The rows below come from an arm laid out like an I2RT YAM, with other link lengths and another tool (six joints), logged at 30 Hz.
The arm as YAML. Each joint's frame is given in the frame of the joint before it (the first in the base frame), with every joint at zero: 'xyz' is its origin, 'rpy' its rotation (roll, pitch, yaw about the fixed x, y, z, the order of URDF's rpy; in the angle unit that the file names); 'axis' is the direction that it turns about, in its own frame. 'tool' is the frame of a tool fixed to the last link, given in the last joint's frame.
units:
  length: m
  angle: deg
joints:
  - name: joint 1
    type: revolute
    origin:
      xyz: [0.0, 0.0, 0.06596]
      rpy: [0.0, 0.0, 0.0]
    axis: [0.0, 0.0, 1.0]
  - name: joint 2
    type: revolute
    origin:
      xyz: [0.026, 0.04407, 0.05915]
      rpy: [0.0, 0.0, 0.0]
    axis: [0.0, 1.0, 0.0]
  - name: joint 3
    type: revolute
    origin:
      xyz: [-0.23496, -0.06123, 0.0]
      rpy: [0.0, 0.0, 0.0]
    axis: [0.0, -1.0, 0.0]
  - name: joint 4
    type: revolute
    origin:
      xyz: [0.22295, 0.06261, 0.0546]
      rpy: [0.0, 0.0, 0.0]
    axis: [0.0, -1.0, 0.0]
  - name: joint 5
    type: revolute
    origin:
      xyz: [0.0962, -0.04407, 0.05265]
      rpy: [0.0, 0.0, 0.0]
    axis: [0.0, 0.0, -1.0]
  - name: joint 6
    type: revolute
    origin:
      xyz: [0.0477, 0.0, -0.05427]
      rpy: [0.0, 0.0, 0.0]
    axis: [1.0, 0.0, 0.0]
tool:
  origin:
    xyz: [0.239, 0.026, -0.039]
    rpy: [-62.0, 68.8, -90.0]
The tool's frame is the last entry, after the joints.
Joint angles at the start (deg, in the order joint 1, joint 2, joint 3, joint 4, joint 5, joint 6):
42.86, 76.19, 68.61, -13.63, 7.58, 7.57
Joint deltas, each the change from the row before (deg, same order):
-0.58, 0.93, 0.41, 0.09, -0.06, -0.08
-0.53, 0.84, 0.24, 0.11, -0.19, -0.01
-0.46, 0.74, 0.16, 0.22, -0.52, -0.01
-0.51, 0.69, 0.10, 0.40, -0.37, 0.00
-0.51, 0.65, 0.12, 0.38, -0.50, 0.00
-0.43, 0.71, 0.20, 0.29, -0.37, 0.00
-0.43, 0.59, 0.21, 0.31, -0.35, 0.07
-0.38, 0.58, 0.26, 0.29, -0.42, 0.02
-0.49, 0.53, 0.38, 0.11, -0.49, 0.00
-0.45, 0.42, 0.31, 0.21, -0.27, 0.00
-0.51, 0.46, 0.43, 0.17, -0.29, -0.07
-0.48, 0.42, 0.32, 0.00, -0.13, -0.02
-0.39, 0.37, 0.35, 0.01, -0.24, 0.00
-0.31, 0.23, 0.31, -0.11, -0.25, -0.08
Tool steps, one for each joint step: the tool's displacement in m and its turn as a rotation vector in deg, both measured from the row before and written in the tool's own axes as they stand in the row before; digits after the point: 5 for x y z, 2 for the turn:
0.00369, -0.00145, 0.00574, 0.36, 0.52, -0.20
0.00428, -0.00045, 0.00486, 0.17, 0.56, -0.16
0.00306, 0.00109, 0.00344, -0.18, 0.36, -0.06
0.00241, -0.00018, 0.00421, 0.05, 0.28, 0.04
0.00191, 0.00010, 0.00372, -0.07, 0.22, 0.08
0.00216, 0.00028, 0.00373, -0.03, 0.28, 0.02
0.00100, -0.00035, 0.00347, 0.02, 0.19, 0.16
0.00041, 0.00012, 0.00299, -0.08, 0.10, 0.13
0.00019, -0.00086, 0.00304, -0.05, 0.13, 0.15
-0.00045, -0.00184, 0.00323, 0.16, 0.04, 0.19
-0.00090, -0.00241, 0.00361, 0.20, -0.01, 0.16
0.00111, -0.00250, 0.00351, 0.28, 0.24, 0.06
0.00000, -0.00162, 0.00261, 0.11, 0.11, 0.11
-0.00008, -0.00132, 0.00160, 0.03, 0.06, 0.01

